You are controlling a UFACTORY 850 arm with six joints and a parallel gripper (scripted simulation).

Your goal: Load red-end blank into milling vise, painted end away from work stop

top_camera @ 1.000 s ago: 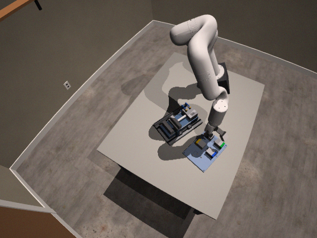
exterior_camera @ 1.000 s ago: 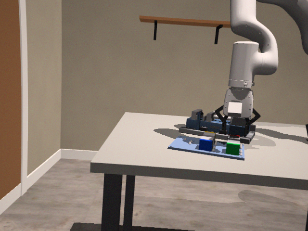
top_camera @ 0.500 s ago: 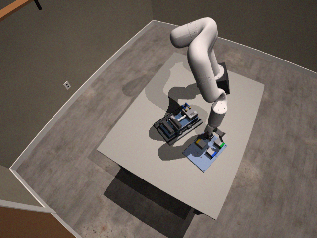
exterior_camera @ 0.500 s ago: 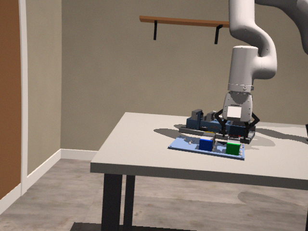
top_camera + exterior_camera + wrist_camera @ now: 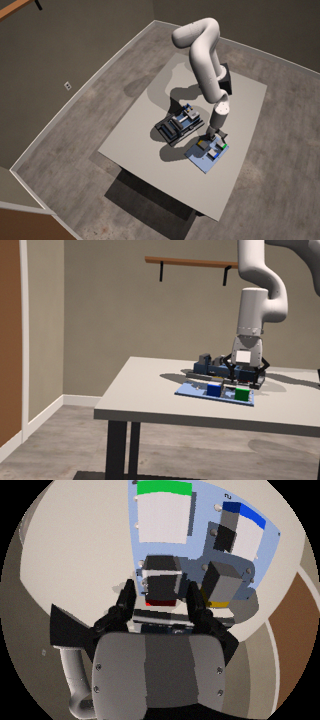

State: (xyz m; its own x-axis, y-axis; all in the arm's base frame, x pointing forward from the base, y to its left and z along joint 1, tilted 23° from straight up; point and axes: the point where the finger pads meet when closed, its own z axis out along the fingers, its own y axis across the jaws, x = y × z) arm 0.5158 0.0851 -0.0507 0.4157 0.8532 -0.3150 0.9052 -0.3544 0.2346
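Right now the red-ended blank is 30 mm below my hand. Round my hand: plate (100 mm ahead, 50 mm below); green-ended blank (40 mm ahead, 80 mm to the left, 30 mm below); yellow-ended blank (80 mm ahead, 40 mm to the right, 30 mm below).
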